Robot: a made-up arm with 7 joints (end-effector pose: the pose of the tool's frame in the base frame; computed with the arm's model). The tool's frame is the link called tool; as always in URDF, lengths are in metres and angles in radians.
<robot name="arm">
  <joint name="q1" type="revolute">
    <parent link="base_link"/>
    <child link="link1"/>
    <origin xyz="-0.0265 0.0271 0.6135"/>
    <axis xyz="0 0 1"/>
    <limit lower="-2.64" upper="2.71" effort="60" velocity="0.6"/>
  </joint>
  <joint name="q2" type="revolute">
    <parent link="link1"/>
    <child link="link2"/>
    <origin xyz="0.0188 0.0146 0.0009"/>
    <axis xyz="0 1 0"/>
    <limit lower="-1.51" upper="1.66" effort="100" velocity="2.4"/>
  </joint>
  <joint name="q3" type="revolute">
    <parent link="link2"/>
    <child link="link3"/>
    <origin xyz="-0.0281 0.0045 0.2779"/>
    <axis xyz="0 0 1"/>
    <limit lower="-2.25" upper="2.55" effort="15" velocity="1.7"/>
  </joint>
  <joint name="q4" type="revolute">
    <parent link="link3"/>
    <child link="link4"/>
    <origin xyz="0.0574 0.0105 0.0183"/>
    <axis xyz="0 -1 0"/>
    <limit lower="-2.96" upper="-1.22" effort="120" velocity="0.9"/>
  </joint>
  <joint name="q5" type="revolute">
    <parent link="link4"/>
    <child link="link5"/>
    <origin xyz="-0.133 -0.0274 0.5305"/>
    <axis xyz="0 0 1"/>
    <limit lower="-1.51" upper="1.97" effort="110" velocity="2.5"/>
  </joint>
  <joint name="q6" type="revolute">
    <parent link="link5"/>
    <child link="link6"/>
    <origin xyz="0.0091 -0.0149 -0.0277"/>
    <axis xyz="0 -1 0"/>
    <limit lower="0.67" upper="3.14" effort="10" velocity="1.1"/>
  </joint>
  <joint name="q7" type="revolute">
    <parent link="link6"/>
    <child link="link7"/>
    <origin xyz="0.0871 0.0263 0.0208"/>
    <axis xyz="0 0 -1"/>
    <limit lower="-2.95" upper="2.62" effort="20" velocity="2.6"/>
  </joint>
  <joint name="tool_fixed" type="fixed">
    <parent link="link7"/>
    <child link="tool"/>
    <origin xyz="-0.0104 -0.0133 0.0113" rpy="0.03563 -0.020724 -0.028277"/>
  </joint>
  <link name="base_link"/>
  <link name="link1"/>
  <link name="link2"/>
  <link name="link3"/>
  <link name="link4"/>
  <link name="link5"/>
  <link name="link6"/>
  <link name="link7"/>
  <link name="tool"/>
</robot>
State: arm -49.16 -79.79 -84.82 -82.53 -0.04 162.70 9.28
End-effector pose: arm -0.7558 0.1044 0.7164 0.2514 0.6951 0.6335 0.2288
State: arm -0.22 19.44 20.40 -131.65 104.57 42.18 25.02
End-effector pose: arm 0.4843 0.2685 0.4664 0.5540 0.7676 -0.0947 0.3081
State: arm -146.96 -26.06 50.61 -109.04 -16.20 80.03 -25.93
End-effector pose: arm 0.0213 -0.5602 1.0070 -0.0518 0.2998 -0.6028 0.7376
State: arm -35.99 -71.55 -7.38 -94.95 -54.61 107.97 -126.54
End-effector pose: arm -0.1758 0.0948 1.3395 -0.6182 0.2870 0.3061 0.6647
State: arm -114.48 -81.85 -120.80 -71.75 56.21 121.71 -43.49
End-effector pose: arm -0.1246 0.7917 0.3397 0.5892 0.5351 0.3995 0.4549
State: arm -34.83 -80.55 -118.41 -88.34 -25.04 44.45 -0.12
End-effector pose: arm -0.6888 -0.1470 0.3250 0.6695 -0.1934 -0.6342 0.3349
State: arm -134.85 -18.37 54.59 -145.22 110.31 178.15 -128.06
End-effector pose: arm -0.0405 -0.4067 0.6818 -0.3528 -0.1926 -0.4396 0.8032
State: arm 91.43 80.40 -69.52 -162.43 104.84 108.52 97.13
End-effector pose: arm 0.3237 -0.1344 0.5447 -0.0178 -0.0501 -0.9946 0.0896
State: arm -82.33 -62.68 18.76 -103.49 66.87 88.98 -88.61
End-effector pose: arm 0.1804 0.0097 1.3043 -0.2079 -0.4318 0.3795 0.7914
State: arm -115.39 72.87 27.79 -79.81 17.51 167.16 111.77
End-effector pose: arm -0.1135 -0.7156 0.3853 -0.2658 0.0991 0.8259 0.4872
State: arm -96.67 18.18 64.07 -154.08 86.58 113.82 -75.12
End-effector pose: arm 0.3231 -0.2000 0.3855 0.6312 -0.2348 -0.2360 0.7006
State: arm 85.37 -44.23 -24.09 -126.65 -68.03 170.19 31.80
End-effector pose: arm 0.1519 0.2859 1.0430 0.2576 -0.6528 0.4512 0.5513
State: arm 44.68 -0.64 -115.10 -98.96 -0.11 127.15 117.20
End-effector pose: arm 0.1703 -0.5581 1.0175 -0.0911 0.2348 0.9642 0.0829
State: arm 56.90 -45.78 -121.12 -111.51 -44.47 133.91 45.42
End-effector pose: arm 0.2004 -0.5850 0.5693 0.0473 -0.0779 -0.6982 0.7100
